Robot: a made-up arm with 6 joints. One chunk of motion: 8 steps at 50 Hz.
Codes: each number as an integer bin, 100 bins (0 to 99) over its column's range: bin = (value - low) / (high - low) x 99, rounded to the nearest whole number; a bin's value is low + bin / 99 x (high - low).
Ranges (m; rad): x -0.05..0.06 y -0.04..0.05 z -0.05..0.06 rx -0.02..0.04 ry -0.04..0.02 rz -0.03..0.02
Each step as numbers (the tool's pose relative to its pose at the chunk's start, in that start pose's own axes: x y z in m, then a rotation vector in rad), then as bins.
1 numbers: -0.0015 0.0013 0.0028 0.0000 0.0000 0.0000
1 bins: 44 45 48 33 66 59
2 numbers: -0.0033 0.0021 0.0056 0.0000 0.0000 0.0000
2 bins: 42 46 50 33 66 59
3 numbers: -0.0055 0.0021 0.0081 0.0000 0.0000 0.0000
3 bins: 40 46 52 33 66 59
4 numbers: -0.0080 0.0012 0.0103 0.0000 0.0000 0.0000
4 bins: 38 45 54 33 66 59
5 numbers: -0.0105 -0.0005 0.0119 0.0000 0.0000 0.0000
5 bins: 36 43 56 33 66 59
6 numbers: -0.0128 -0.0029 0.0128 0.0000 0.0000 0.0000
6 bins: 33 41 57 33 66 59
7 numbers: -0.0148 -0.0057 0.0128 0.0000 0.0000 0.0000
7 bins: 32 38 57 33 66 59
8 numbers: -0.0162 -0.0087 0.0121 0.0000 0.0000 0.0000
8 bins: 30 34 56 33 66 59
